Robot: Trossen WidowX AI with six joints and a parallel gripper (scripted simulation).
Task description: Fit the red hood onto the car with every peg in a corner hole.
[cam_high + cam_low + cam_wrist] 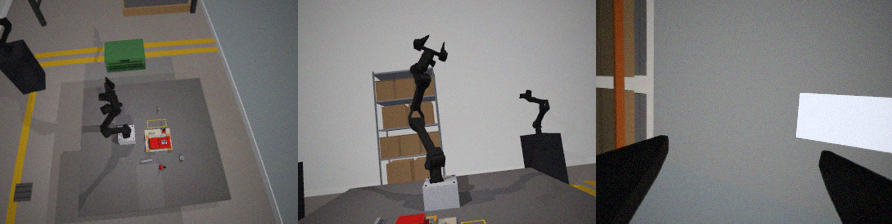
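Now: gripper tip 27 cm short of the red hood, 21 cm to the left of it and 80 cm above it. The rest, counted from my gripper tip: grey wheel: 48 cm ahead, 41 cm to the right, 83 cm below; then grey engine block: 36 cm ahead, 22 cm to the right, 81 cm below.
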